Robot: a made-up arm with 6 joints. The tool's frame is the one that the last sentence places.
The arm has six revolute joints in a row. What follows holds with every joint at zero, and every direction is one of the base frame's.
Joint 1 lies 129 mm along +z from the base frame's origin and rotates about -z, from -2.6 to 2.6 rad.
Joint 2 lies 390 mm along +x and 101 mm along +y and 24 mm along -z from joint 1 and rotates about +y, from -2.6 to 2.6 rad.
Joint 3 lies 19 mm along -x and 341 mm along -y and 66 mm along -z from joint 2 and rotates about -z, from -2.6 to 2.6 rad.
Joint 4 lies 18 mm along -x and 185 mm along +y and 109 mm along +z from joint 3 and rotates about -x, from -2.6 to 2.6 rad.
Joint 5 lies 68 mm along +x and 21 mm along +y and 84 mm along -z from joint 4 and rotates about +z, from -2.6 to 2.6 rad.
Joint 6 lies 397 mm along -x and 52 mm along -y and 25 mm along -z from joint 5 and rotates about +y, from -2.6 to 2.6 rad.
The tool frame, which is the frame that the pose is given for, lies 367 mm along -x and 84 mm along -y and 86 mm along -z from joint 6; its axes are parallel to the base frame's.
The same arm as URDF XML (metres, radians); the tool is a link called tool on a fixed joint. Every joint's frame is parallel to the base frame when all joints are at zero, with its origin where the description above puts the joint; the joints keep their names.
<robot name="arm">
  <joint name="joint 1" type="revolute">
    <parent link="base_link"/>
    <child link="link1"/>
    <origin xyz="0 0 0.129"/>
    <axis xyz="0 0 -1"/>
    <limit lower="-2.6" upper="2.6"/>
  </joint>
  <joint name="joint 2" type="revolute">
    <parent link="link1"/>
    <child link="link2"/>
    <origin xyz="0.39 0.101 -0.024"/>
    <axis xyz="0 1 0"/>
    <limit lower="-2.6" upper="2.6"/>
  </joint>
  <joint name="joint 3" type="revolute">
    <parent link="link2"/>
    <child link="link3"/>
    <origin xyz="-0.019 -0.341 -0.066"/>
    <axis xyz="0 0 -1"/>
    <limit lower="-2.6" upper="2.6"/>
  </joint>
  <joint name="joint 4" type="revolute">
    <parent link="link3"/>
    <child link="link4"/>
    <origin xyz="-0.018 0.185 0.109"/>
    <axis xyz="-1 0 0"/>
    <limit lower="-2.6" upper="2.6"/>
  </joint>
  <joint name="joint 5" type="revolute">
    <parent link="link4"/>
    <child link="link5"/>
    <origin xyz="0.068 0.021 -0.084"/>
    <axis xyz="0 0 1"/>
    <limit lower="-2.6" upper="2.6"/>
  </joint>
  <joint name="joint 6" type="revolute">
    <parent link="link5"/>
    <child link="link6"/>
    <origin xyz="-0.397 -0.052 -0.025"/>
    <axis xyz="0 1 0"/>
    <limit lower="-2.6" upper="2.6"/>
  </joint>
  <joint name="tool_fixed" type="fixed">
    <parent link="link6"/>
    <child link="tool"/>
    <origin xyz="-0.367 -0.084 -0.086"/>
  </joint>
  <link name="base_link"/>
  <link name="link1"/>
  <link name="link2"/>
  <link name="link3"/>
  <link name="link4"/>
  <link name="link5"/>
  <link name="link6"/>
  <link name="tool"/>
</robot>

